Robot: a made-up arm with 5 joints.
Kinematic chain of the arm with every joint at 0, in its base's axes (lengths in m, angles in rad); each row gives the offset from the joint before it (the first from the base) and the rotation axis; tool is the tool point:
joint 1: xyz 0 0 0.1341 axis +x
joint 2: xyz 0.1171 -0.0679 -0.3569 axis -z
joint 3: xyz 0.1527 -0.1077 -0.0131 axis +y
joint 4: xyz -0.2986 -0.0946 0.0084 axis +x
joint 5: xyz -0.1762 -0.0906 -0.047 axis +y
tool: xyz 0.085 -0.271 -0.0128
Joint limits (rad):
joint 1: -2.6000..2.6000
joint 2: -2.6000..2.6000
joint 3: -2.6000..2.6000
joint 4: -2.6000..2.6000
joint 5: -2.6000..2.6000
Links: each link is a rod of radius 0.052 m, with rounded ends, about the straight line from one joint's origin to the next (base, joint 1, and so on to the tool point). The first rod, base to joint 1, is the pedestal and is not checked.
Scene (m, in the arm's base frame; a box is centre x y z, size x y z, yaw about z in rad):
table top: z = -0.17
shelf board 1: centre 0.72 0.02 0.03 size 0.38 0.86 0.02 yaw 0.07
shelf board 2: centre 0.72 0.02 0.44 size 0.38 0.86 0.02 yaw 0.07
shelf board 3: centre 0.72 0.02 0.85 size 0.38 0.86 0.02 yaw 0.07
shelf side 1: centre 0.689 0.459 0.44 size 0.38 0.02 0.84 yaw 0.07
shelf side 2: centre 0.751 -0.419 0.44 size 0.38 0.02 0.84 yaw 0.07
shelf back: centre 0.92 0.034 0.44 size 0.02 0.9 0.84 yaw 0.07
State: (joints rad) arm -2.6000 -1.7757 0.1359 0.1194 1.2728
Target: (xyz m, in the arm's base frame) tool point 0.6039 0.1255 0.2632
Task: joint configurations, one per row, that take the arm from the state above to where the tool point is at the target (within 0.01 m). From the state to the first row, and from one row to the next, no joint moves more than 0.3 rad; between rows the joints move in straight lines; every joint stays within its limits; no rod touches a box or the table.
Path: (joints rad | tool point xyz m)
1: -2.4314 -1.7023 0.3390 0.3659 1.2412 | 0.6532 -0.0172 0.7091
2: -2.2629 -1.6290 0.5421 0.6123 1.2096 | 0.5624 -0.0253 0.7258
3: -2.0943 -1.5556 0.7451 0.8588 1.1780 | 0.4505 -0.0311 0.7199
4: -1.9257 -1.4822 0.9482 1.1053 1.1464 | 0.3282 -0.0326 0.6814
5: -1.9543 -1.7491 1.1391 1.2203 1.0648 | 0.3868 0.0354 0.5504
6: -1.9828 -2.0160 1.3299 1.3354 0.9831 | 0.4012 0.0816 0.4036
7: -2.0114 -2.2829 1.5207 1.4505 0.9015 | 0.3644 0.1087 0.2632
8: -2.1970 -2.1857 1.4293 1.1944 1.0002 | 0.4569 0.1099 0.2646
9: -2.3826 -2.0885 1.3379 0.9384 1.0990 | 0.5371 0.1143 0.2666
10: -2.5682 -1.9914 1.2464 0.6823 1.1977 | 0.6039 0.1255 0.2632

